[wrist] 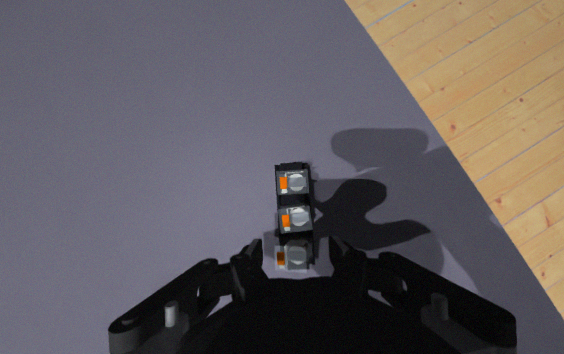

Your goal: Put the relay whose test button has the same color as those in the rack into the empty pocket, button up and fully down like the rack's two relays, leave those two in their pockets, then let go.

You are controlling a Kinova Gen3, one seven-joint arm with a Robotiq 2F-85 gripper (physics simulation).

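Places are measured from the arm's base along level axes (x back, y down, z right), in centimetres.
Pixels of known places: gripper, fingertip midpoint: (295, 248).
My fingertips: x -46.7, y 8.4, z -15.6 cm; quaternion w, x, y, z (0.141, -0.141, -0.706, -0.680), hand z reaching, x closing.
Ahead of a thing's pixels: the offset from my fingertips to its middle. Level surfaces: height alone.
The black rack @[dz -2.4, dx -1.1, dy +3.1 cm] (294, 200) stands below me, seen from above, as a short row running up and down the wrist view. Two clear-topped relays with orange test buttons sit in it, button up: one relay @[dz -5.3, dx -2.3, dy +1.5 cm] (293, 183) at the far end and one relay @[dz -2.3, dx -1.1, dy +1.5 cm] (295, 220) in the middle. A third relay @[dz +0.6, dx +0.2, dy +1.2 cm] (294, 256), also with an orange button facing up, is at the near end, in shadow. My gripper (295, 248) is open, its fingertips apart on the left and right of this third relay, with gaps on both sides. How deep the third relay sits is hard to tell.
The grey table top @[dy +4.2 cm] (175, 125) lies around the rack. Its edge runs diagonally on the right, with a wooden plank floor (480, 90) beyond it. Shadows of the arm and gripper fall to the right of the rack. No other relay shows in the wrist view.
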